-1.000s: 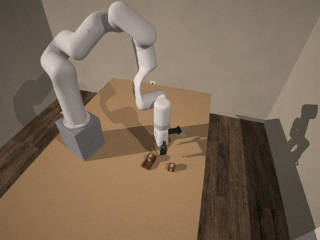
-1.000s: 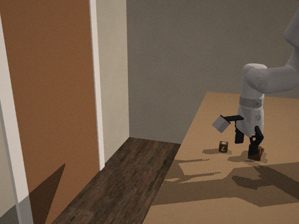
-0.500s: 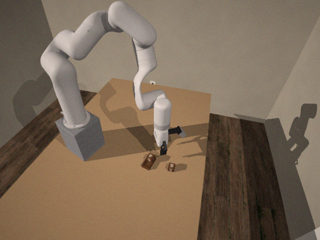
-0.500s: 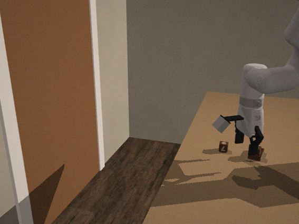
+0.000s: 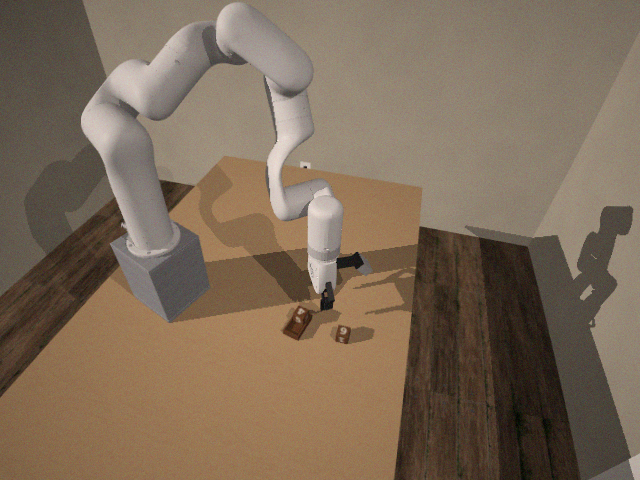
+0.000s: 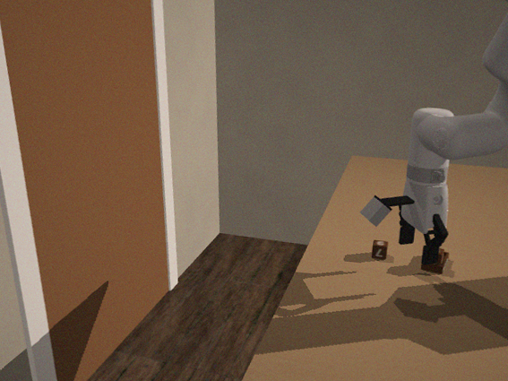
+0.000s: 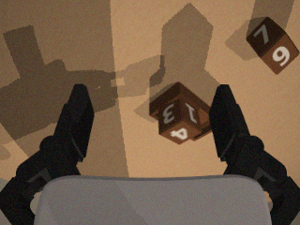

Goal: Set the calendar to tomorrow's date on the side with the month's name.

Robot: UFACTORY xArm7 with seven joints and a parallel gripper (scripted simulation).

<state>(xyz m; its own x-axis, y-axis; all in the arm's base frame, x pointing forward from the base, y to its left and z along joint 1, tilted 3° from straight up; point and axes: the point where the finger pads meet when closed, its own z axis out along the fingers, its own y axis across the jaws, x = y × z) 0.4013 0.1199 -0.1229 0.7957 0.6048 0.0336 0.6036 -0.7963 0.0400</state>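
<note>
Now: hand 9 cm short of the digit cube, 7 cm to the left of it and 5 cm above it. Also, from my hand: brown calendar tray 3 cm behind, 8 cm to the right, 6 cm below.
</note>
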